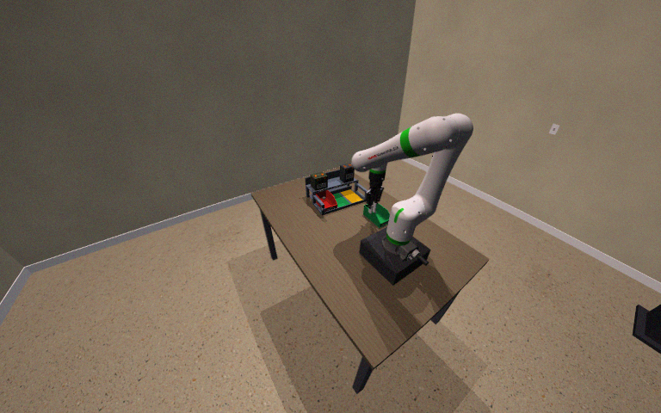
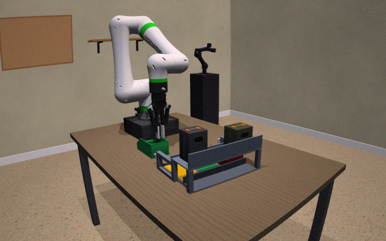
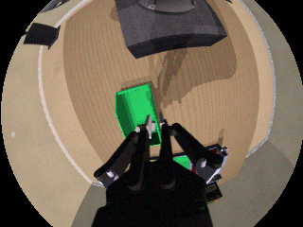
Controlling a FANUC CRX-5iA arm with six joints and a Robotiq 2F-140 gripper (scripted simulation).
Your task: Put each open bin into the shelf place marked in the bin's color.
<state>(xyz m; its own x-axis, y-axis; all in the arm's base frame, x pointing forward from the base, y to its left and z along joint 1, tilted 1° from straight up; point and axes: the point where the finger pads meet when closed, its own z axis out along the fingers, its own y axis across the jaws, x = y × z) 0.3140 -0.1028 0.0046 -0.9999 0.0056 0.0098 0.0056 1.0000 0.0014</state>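
My gripper is now 7 cm above the green bin and 5 cm to the left of it. Also, from my hand: olive box (40 cm ahead, 16 cm to the left, 5 cm above); then black box (39 cm ahead, 7 cm to the right, 6 cm above); then red bin (31 cm ahead, 17 cm to the left, 6 cm below).
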